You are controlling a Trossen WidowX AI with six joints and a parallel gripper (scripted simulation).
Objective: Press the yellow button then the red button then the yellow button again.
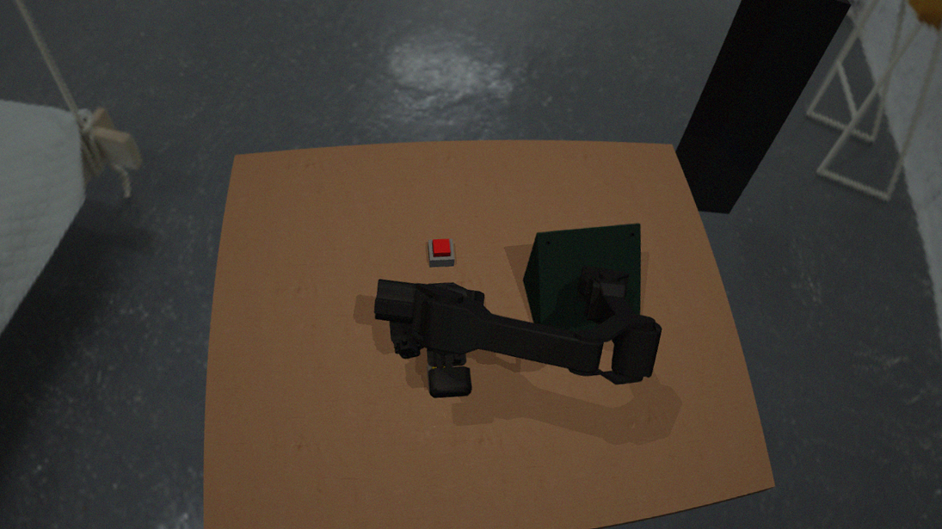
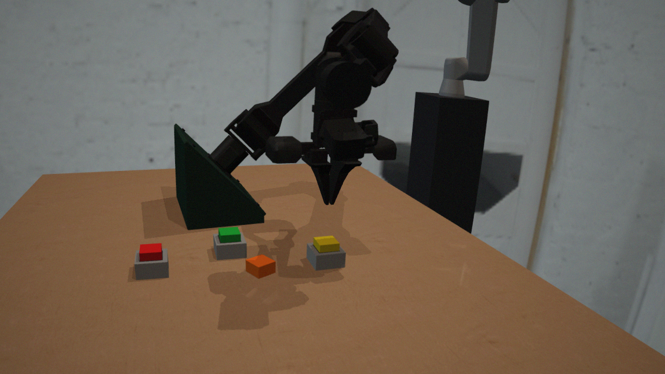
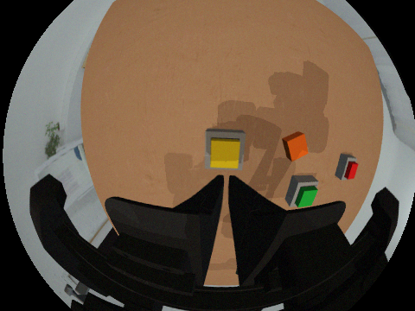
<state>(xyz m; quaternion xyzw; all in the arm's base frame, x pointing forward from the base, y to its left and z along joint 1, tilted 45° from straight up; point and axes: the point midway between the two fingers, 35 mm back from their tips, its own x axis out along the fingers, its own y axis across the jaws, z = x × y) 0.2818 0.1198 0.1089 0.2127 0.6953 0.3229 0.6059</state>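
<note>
Now: the red button 27 cm to the right of my gripper tip and 7 cm below it. From my gripper tip the other things lie so: orange block (2 cm ahead, 11 cm to the right, 9 cm below); then yellow button (7 cm below); then green button (5 cm behind, 15 cm to the right, 7 cm below).
</note>
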